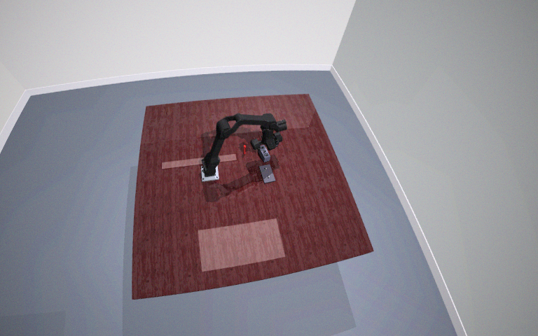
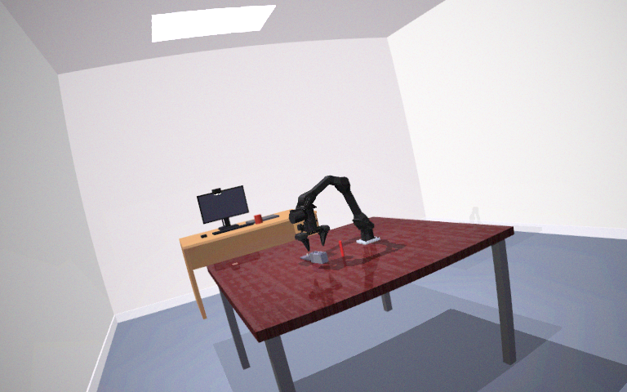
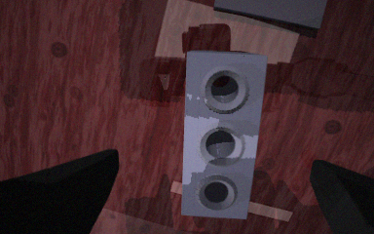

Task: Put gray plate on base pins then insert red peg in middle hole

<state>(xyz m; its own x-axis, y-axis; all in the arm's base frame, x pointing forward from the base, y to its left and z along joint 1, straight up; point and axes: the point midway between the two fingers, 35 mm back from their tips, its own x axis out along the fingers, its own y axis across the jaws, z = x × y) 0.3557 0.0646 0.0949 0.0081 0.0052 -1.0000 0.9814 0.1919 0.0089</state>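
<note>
Now: gripper tip 40 mm above the gray plate. The rest, counted from my gripper tip: gray base 20 mm behind, 140 mm to the right, 70 mm below; then red peg 120 mm behind, 40 mm to the left, 30 mm below.
</note>
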